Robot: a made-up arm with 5 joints.
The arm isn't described. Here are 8 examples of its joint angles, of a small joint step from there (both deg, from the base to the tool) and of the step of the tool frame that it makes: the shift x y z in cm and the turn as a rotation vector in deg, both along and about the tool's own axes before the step.
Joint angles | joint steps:
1: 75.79 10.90 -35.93 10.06 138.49 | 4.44 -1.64 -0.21 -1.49 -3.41
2: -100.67 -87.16 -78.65 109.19 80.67 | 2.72 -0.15 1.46 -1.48 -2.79
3: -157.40 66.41 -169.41 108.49 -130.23 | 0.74 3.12 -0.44 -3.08 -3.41
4: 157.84 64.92 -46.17 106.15 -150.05 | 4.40 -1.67 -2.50 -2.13 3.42
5: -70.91 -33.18 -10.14 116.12 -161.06 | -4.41 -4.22 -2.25 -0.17 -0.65
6: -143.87 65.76 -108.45 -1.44 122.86 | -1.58 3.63 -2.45 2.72 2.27
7: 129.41 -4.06 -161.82 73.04 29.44 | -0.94 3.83 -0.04 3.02 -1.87
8: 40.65 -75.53 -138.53 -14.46 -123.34 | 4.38 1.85 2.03 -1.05 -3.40
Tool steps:
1: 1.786 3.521 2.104 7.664 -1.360 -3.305
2: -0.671 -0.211 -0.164 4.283 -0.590 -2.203
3: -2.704 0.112 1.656 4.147 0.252 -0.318
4: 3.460 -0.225 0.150 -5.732 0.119 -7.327
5: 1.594 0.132 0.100 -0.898 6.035 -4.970
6: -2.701 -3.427 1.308 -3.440 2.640 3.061
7: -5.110 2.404 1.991 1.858 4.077 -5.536
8: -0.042 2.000 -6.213 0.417 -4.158 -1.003
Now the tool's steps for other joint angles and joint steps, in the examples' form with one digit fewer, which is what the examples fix.
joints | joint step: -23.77 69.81 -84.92 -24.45 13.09 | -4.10 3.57 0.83 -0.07 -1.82
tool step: -1.51 3.72 5.32 -1.44 3.35 -3.70
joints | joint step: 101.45 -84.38 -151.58 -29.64 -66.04 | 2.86 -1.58 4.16 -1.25 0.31
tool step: 0.49 3.59 0.81 -0.56 -0.05 -3.14
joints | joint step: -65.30 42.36 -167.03 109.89 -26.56 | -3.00 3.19 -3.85 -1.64 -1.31
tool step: -0.81 0.86 3.32 -1.58 1.78 1.67
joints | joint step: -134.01 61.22 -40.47 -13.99 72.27 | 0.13 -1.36 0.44 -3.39 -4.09
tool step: 1.77 -0.29 -1.18 4.22 -4.05 1.47
